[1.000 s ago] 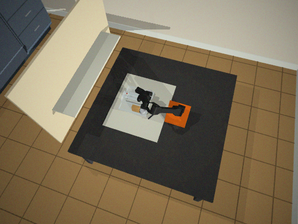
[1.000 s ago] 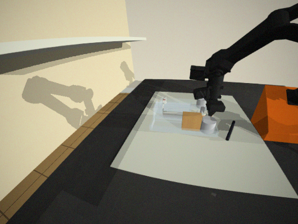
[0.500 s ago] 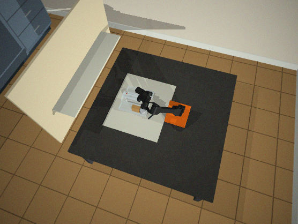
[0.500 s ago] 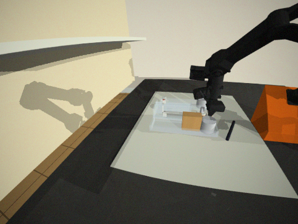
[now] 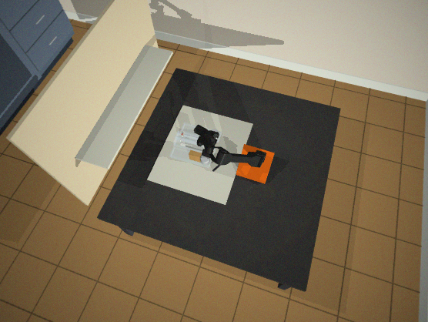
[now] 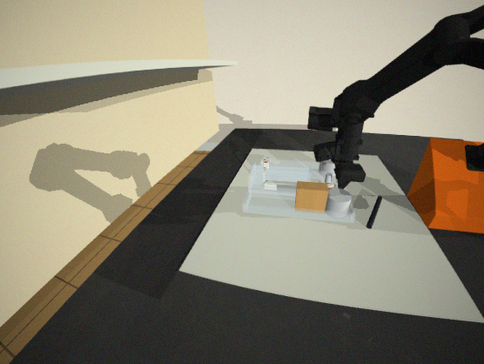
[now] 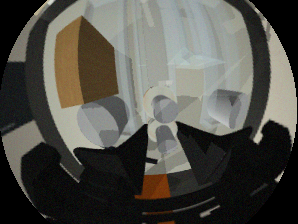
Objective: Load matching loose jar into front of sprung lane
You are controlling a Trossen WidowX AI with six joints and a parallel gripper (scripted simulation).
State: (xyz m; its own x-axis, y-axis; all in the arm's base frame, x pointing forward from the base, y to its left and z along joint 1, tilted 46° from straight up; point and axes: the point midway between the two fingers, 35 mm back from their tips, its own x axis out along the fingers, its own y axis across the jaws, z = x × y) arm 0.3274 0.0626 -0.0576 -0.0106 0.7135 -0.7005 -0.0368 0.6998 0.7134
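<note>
My gripper tip is 6 cm short of the white mat, 3 cm above it and 1 cm to the right of it. Round my gripper tip: brown box 8 cm to the left, 8 cm ahead, 1 cm above; black rod 9 cm behind, 7 cm to the left, 2 cm below.
</note>
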